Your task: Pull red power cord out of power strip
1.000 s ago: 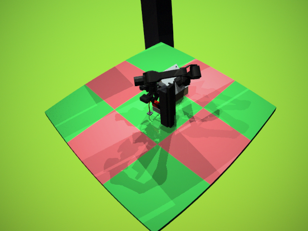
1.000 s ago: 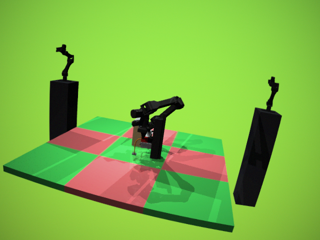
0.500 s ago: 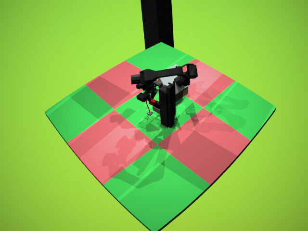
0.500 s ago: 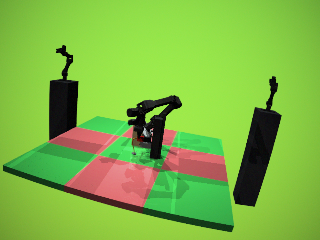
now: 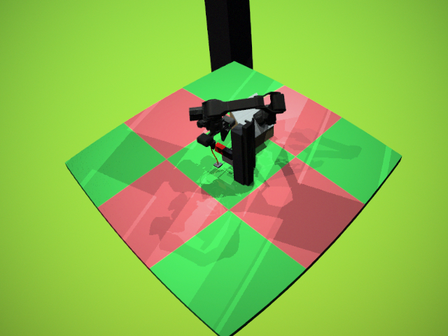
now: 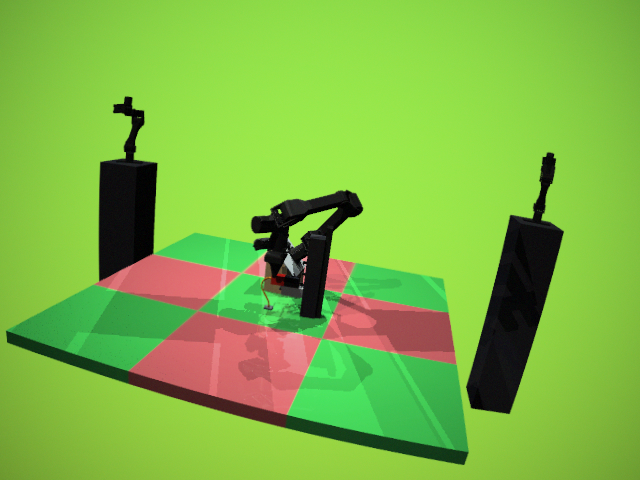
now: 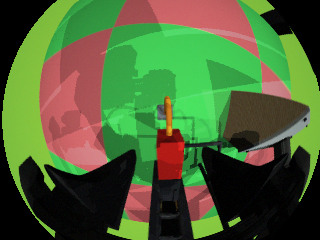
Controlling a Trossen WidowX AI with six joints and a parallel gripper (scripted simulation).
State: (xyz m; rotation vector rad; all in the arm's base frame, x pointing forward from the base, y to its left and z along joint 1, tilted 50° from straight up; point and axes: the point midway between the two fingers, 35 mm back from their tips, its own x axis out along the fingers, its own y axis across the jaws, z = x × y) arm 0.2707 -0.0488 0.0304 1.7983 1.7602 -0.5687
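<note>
My gripper tip is 3 cm to the right of the red plug, 1 cm past it and 1 cm above it.
</note>
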